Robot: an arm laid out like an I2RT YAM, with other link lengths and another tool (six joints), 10 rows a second.
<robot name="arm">
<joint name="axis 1" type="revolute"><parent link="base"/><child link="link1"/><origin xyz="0 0 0.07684" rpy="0 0 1.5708"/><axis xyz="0 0 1"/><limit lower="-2.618" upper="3.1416"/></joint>
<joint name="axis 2" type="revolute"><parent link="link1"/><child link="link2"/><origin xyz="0.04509 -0.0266 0.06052" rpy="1.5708 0 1.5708"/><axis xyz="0 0 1"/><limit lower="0" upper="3.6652"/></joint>
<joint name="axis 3" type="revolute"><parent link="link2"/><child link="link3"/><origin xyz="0.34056 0 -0.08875" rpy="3.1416 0 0"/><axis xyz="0 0 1"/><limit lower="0" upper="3.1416"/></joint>
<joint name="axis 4" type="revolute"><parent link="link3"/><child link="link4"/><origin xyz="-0.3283 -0.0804 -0.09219" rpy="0 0 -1.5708"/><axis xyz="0 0 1"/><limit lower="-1.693" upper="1.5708"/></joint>
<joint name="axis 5" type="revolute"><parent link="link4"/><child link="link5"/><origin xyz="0.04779 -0.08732 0.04" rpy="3.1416 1.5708 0"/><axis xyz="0 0 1"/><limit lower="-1.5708" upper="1.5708"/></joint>
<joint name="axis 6" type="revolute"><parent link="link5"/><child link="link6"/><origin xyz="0 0.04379 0.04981" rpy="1.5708 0 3.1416"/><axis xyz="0 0 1"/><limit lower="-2.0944" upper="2.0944"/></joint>
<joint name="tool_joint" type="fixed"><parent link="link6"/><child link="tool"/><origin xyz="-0.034 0.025 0.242" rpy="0 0.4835 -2.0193"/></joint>
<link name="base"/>
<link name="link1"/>
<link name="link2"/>
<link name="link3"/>
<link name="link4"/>
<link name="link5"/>
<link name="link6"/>
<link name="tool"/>
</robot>
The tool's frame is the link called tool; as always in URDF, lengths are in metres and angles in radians.
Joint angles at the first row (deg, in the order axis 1, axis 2, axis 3, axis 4, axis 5, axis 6):
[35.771, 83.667, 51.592, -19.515, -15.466, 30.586]
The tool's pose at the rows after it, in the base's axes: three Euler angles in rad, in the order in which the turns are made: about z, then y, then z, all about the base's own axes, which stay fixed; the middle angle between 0 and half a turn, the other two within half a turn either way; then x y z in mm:
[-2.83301, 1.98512, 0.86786, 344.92, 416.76, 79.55]
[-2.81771, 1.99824, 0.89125, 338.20, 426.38, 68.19]
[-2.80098, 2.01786, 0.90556, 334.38, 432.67, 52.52]
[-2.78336, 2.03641, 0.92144, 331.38, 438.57, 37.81]
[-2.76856, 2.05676, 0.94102, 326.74, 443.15, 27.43]
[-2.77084, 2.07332, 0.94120, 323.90, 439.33, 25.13]
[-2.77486, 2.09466, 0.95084, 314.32, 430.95, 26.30]
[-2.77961, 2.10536, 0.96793, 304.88, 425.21, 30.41]
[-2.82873, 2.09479, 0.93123, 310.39, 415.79, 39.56]
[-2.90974, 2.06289, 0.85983, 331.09, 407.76, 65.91]
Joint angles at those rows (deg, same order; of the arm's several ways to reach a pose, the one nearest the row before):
[36.562, 85.514, 51.679, -18.722, -16.346, 30.936]
[37.615, 87.357, 51.680, -17.669, -16.786, 31.376]
[38.230, 89.643, 51.593, -16.439, -17.137, 31.903]
[38.669, 92.016, 51.768, -15.384, -17.664, 32.256]
[39.110, 93.864, 52.383, -15.469, -18.192, 32.256]
[39.111, 93.782, 52.558, -16.696, -17.932, 31.993]
[39.112, 92.465, 52.295, -19.148, -17.841, 31.116]
[39.199, 91.058, 52.121, -21.257, -18.019, 29.974]
[39.112, 88.689, 51.682, -22.144, -15.834, 29.357]
[39.023, 85.964, 53.599, -24.245, -11.879, 28.919]

